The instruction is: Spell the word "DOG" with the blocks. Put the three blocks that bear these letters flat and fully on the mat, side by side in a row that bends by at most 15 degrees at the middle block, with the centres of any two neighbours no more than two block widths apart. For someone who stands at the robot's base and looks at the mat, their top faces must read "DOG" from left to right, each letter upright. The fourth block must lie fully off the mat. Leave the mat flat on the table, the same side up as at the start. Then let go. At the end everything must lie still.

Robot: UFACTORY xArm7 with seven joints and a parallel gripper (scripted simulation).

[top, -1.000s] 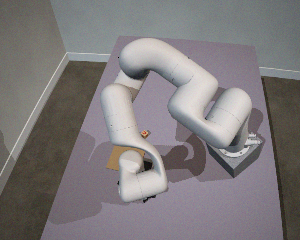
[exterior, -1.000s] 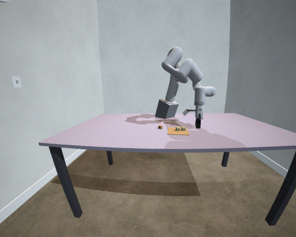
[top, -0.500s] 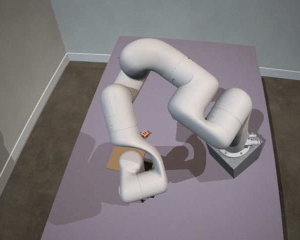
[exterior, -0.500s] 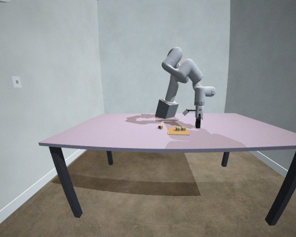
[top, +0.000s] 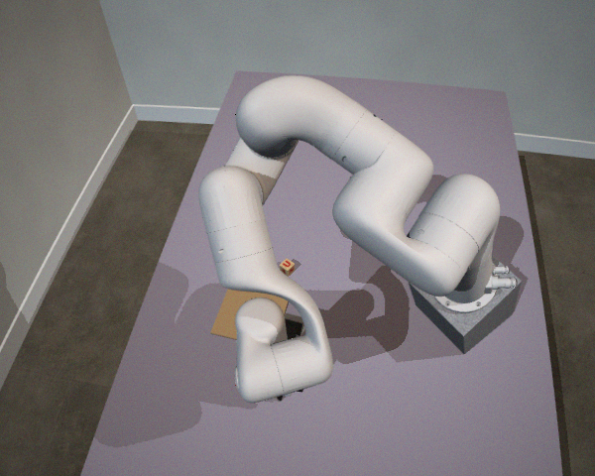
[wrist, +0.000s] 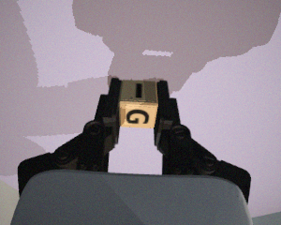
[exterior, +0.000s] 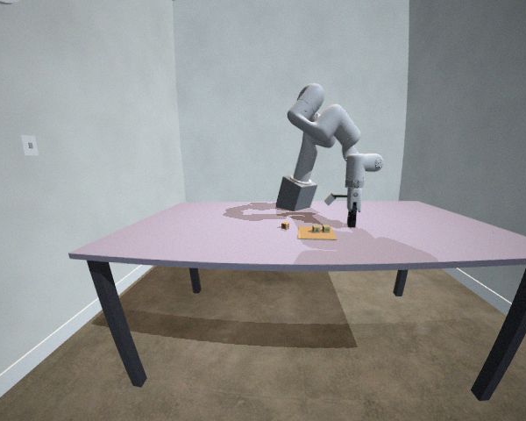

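Now: the G block 1 cm below my hand. The rest, counted from my hand: mat (16 cm to the right, 9 cm ahead, 2 cm below); D block (12 cm to the right, 9 cm ahead); O block (16 cm to the right, 9 cm ahead).
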